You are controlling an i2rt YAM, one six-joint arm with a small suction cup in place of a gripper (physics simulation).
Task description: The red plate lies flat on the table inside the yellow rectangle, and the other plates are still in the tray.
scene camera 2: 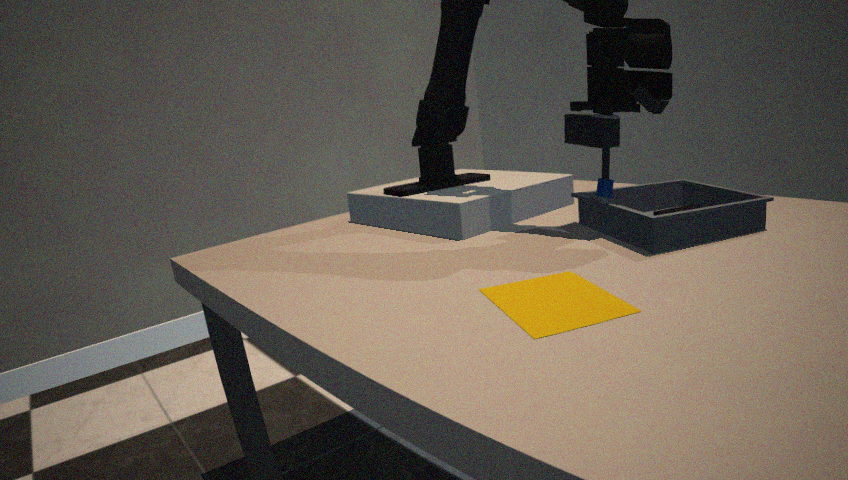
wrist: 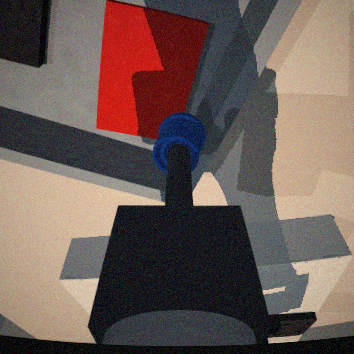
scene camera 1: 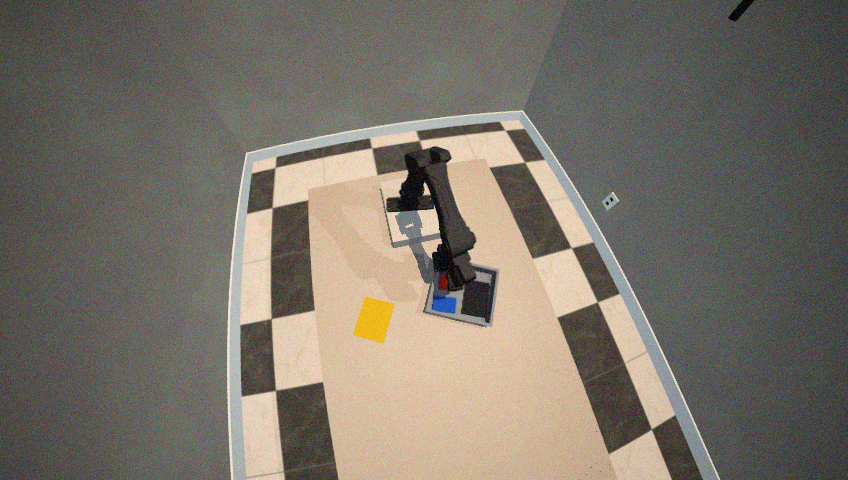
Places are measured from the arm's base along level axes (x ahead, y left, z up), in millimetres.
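Pixels of known places: hand at its tool point: (scene camera 2: 604, 196) (wrist: 178, 133); arm's base at its link origin: (scene camera 2: 438, 186) (scene camera 1: 410, 204).
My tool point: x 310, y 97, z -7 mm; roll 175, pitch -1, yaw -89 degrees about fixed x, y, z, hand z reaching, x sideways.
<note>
For each thing: its middle in the pictures, then the offset to it from my tool point. "pt": a spot on its surface instead.
- red plate at the middle of its body: (wrist: 145, 78) (scene camera 1: 447, 278) dz -43, dx +19, dy +23 mm
- grey tray at the middle of its body: (scene camera 2: 671, 210) (scene camera 1: 463, 291) dz -26, dx +81, dy +72 mm
- blue plate at the middle of its body: (scene camera 1: 444, 304) dz -43, dx +119, dy -6 mm
- black plate at the middle of its body: (scene camera 1: 476, 298) dz -42, dx +110, dy +120 mm
- yellow rectangle at a spot on its surface: (scene camera 2: 559, 305) (scene camera 1: 371, 323) pt dz -50, dx +163, dy -282 mm
The red plate (scene camera 1: 442, 281) (wrist: 120, 65) lies flat in the grey tray (scene camera 1: 494, 297) (scene camera 2: 708, 226) (wrist: 75, 147), partly in shadow. The blue plate (scene camera 1: 443, 304) and the black plate (scene camera 1: 476, 298) (wrist: 22, 32) also lie in the tray. My suction cup (scene camera 2: 605, 189) (wrist: 181, 131) is blue and holds nothing. It is above the tray's corner, about at rim height in scene camera 2, and overlaps a corner of the red plate in the wrist view. In scene camera 1 the arm hides the cup. The yellow rectangle (scene camera 1: 373, 320) (scene camera 2: 559, 305) is flat on the table with no plate on it.
The arm stands on a pale block (scene camera 1: 393, 228) (scene camera 2: 404, 211) behind the tray and the rectangle. The tray's raised walls surround the plates near the cup. The table's edge (scene camera 2: 357, 380) runs along the lower left in scene camera 2.
</note>
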